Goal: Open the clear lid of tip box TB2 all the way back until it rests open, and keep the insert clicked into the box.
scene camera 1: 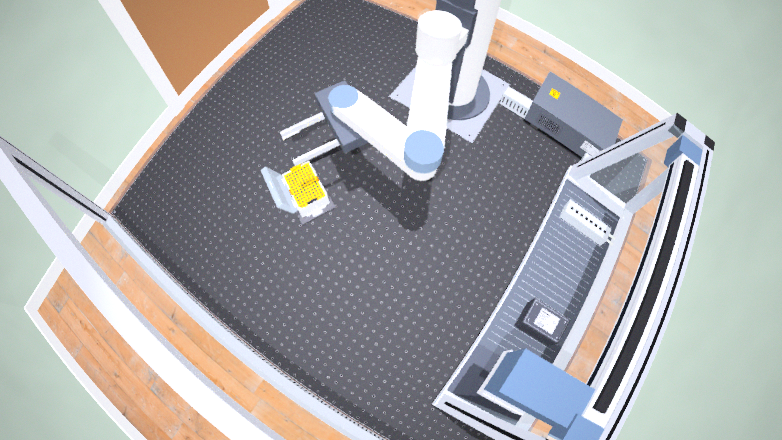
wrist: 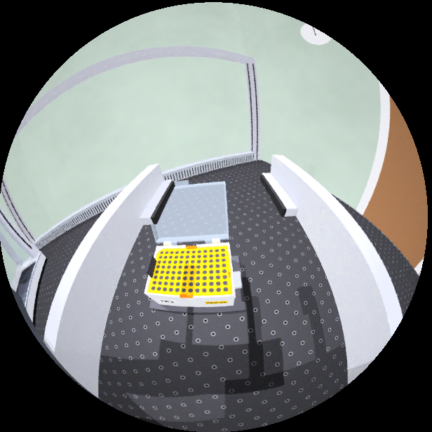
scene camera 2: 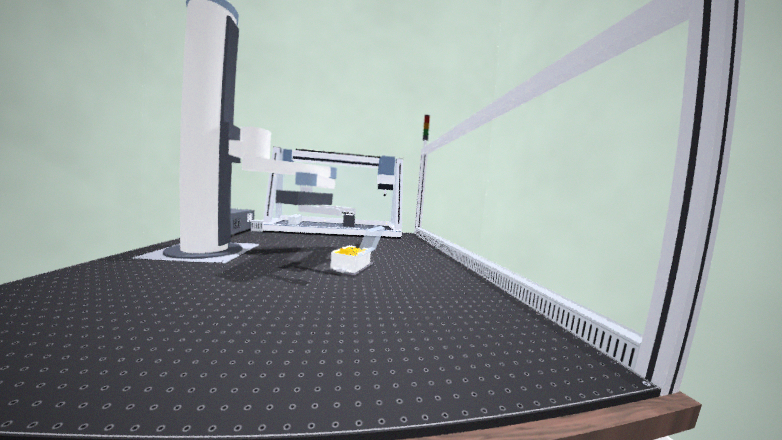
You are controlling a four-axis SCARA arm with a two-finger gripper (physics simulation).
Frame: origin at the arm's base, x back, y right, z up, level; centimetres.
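Where they show: gripper, fingertip midpoint: (scene camera 1: 287, 148) (scene camera 2: 348, 211); arm's base, origin of the base link: (scene camera 1: 452, 91) (scene camera 2: 205, 253).
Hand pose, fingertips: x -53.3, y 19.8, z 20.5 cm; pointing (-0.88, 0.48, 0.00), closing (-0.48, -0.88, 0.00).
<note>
Each offset is from my fingertips to the top centre of the thing. "spot": to the spot under its first point.
Tip box TB2 @[dx -1.9, dy -4.5, dz -12.6 cm] (scene camera 1: 315, 210) (scene camera 2: 349, 264) (wrist: 192, 300) stands upright on the dark perforated table. Its yellow insert @[dx -1.9, dy -4.5, dz -11.8 cm] (scene camera 1: 305, 186) (scene camera 2: 349, 251) (wrist: 209, 273) sits level in the box, with orange clips at two opposite edges. The clear lid @[spot: dx -8.3, dy -1.1, dz -9.3 cm] (scene camera 1: 277, 191) (scene camera 2: 372, 239) (wrist: 195, 212) is swung open past upright at the hinge side and leans back, away from the box. My gripper (scene camera 1: 289, 148) (wrist: 215, 168) is shut with nothing held; its two long white fingers stand parallel with a wide gap. It hangs higher than the box, and its fingertips look apart from the lid.
A gantry frame (scene camera 1: 645, 284) stands at the right in the scene camera 1 view, with a white slotted block @[spot: dx +32.3, dy -75.6, dz -9.8 cm] (scene camera 1: 586, 220) and a black device @[spot: dx +0.0, dy -76.9, dz -7.2 cm] (scene camera 1: 545, 321) inside. A grey controller box @[spot: dx +64.4, dy -59.7, dz -7.8 cm] (scene camera 1: 579, 112) stands by the arm's column (scene camera 1: 474, 60) (scene camera 2: 203, 131). A slotted rail @[spot: dx -47.1, dy +29.1, dz -15.3 cm] (scene camera 2: 546, 298) (wrist: 215, 164) edges the table.
</note>
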